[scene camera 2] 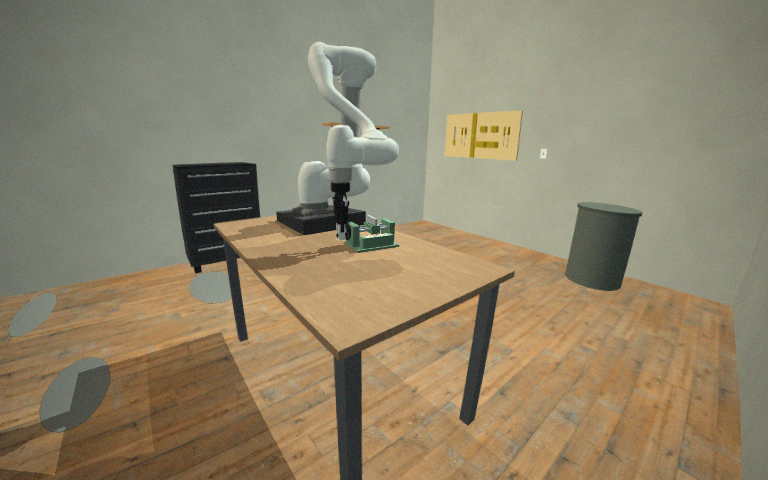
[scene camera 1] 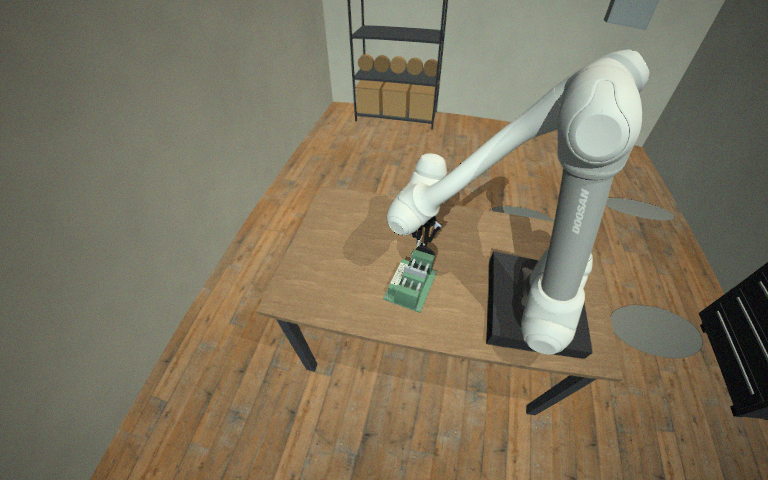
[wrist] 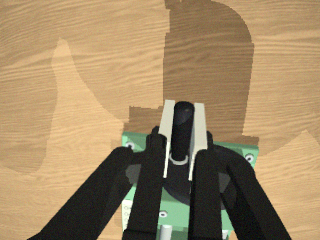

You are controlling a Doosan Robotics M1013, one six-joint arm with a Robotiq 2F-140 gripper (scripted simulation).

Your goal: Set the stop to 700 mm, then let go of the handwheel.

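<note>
The gripper (wrist: 183,116) is visible, as is a green base (scene camera 2: 385,240).
</note>
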